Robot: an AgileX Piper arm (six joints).
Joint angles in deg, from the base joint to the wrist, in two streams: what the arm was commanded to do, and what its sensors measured. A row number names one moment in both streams.
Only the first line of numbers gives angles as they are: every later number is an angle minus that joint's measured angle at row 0.
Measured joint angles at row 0: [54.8, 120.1, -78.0, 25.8, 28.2, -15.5]
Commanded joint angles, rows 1 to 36: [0.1, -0.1, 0.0, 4.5, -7.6, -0.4]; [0.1, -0.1, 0.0, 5.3, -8.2, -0.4]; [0.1, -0.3, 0.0, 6.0, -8.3, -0.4]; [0.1, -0.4, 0.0, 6.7, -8.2, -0.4]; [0.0, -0.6, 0.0, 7.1, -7.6, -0.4]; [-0.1, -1.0, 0.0, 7.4, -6.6, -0.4]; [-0.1, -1.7, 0.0, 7.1, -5.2, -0.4]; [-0.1, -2.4, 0.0, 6.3, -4.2, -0.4]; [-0.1, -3.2, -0.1, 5.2, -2.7, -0.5]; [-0.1, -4.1, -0.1, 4.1, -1.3, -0.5]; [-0.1, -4.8, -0.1, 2.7, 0.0, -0.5]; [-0.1, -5.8, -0.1, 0.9, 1.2, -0.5]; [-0.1, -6.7, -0.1, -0.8, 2.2, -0.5]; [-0.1, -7.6, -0.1, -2.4, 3.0, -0.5]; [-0.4, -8.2, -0.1, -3.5, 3.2, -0.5]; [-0.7, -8.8, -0.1, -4.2, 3.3, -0.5]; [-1.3, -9.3, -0.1, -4.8, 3.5, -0.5]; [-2.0, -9.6, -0.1, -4.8, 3.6, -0.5]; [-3.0, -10.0, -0.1, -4.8, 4.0, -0.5]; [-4.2, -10.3, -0.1, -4.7, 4.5, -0.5]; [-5.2, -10.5, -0.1, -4.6, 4.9, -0.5]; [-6.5, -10.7, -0.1, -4.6, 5.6, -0.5]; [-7.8, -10.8, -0.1, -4.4, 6.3, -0.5]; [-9.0, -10.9, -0.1, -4.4, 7.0, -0.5]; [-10.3, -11.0, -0.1, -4.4, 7.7, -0.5]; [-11.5, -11.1, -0.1, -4.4, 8.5, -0.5]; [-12.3, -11.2, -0.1, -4.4, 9.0, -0.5]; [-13.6, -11.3, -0.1, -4.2, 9.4, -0.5]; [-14.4, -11.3, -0.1, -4.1, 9.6, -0.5]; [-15.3, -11.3, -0.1, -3.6, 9.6, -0.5]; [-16.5, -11.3, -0.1, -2.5, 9.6, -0.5]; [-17.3, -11.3, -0.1, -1.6, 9.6, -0.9]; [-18.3, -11.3, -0.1, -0.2, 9.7, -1.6]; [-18.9, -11.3, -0.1, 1.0, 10.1, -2.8]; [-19.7, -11.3, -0.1, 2.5, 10.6, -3.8]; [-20.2, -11.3, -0.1, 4.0, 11.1, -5.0]
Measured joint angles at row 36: [-17.5, -10.6, 0.0, -0.9, 9.7, -1.1]
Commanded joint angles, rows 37 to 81: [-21.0, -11.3, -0.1, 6.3, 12.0, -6.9]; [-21.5, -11.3, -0.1, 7.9, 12.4, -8.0]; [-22.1, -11.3, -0.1, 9.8, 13.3, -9.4]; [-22.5, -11.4, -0.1, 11.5, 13.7, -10.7]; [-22.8, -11.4, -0.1, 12.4, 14.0, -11.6]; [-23.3, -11.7, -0.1, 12.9, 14.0, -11.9]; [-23.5, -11.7, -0.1, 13.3, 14.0, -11.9]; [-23.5, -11.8, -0.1, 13.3, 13.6, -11.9]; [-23.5, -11.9, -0.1, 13.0, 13.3, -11.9]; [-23.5, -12.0, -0.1, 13.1, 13.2, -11.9]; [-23.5, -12.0, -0.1, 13.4, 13.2, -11.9]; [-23.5, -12.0, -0.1, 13.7, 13.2, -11.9]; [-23.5, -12.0, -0.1, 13.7, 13.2, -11.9]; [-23.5, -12.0, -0.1, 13.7, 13.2, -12.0]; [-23.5, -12.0, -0.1, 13.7, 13.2, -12.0]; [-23.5, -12.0, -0.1, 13.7, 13.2, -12.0]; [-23.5, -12.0, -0.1, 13.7, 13.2, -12.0]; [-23.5, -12.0, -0.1, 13.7, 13.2, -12.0]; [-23.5, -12.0, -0.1, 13.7, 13.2, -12.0]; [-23.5, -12.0, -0.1, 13.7, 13.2, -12.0]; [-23.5, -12.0, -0.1, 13.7, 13.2, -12.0]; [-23.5, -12.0, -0.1, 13.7, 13.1, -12.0]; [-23.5, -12.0, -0.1, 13.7, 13.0, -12.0]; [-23.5, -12.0, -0.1, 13.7, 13.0, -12.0]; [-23.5, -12.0, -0.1, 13.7, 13.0, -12.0]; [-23.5, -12.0, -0.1, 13.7, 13.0, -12.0]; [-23.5, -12.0, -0.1, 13.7, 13.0, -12.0]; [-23.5, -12.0, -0.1, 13.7, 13.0, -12.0]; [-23.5, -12.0, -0.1, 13.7, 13.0, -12.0]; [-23.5, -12.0, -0.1, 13.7, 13.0, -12.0]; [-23.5, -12.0, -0.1, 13.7, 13.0, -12.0]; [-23.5, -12.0, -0.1, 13.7, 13.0, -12.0]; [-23.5, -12.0, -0.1, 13.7, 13.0, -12.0]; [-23.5, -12.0, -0.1, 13.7, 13.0, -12.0]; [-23.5, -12.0, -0.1, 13.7, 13.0, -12.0]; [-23.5, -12.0, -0.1, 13.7, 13.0, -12.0]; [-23.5, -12.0, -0.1, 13.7, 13.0, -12.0]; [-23.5, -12.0, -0.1, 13.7, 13.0, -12.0]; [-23.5, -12.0, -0.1, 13.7, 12.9, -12.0]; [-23.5, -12.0, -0.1, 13.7, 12.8, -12.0]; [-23.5, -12.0, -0.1, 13.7, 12.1, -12.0]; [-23.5, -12.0, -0.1, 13.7, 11.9, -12.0]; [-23.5, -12.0, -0.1, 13.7, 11.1, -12.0]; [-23.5, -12.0, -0.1, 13.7, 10.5, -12.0]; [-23.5, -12.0, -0.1, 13.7, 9.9, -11.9]
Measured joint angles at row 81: [-23.1, -11.2, 0.0, 13.6, 12.0, -11.7]
